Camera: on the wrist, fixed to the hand. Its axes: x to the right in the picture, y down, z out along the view.
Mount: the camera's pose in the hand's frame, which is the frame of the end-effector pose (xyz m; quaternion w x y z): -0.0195 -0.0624 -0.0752 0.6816 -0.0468 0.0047 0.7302
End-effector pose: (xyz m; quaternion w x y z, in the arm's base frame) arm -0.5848 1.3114 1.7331 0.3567 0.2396 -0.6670 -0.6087
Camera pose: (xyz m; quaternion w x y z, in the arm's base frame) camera -0.5219 1.2689 1.6685 0.7019 -0.3376 -0.5994 -0.1845
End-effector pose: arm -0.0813 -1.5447 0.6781 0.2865 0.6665 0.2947 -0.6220
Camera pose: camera -0.0794 -1.4478 0.7013 0.6793 0.6590 -0.2554 -0.1978
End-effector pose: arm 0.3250 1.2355 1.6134 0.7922 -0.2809 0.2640 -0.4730
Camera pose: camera 0.2280 1.2137 1.6069 0.8710 -0.0335 0.4109 0.2671
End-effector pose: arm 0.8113 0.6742 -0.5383 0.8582 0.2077 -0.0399 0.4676
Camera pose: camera 0.8421 0.6588 -0.6318 0.2534 0.0701 -0.1967 0.9445
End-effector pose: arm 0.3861 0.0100 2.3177 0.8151 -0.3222 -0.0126 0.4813
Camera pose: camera 0.4490 -0.0646 2.2973 0.1891 -0.2692 0.2080 0.9211
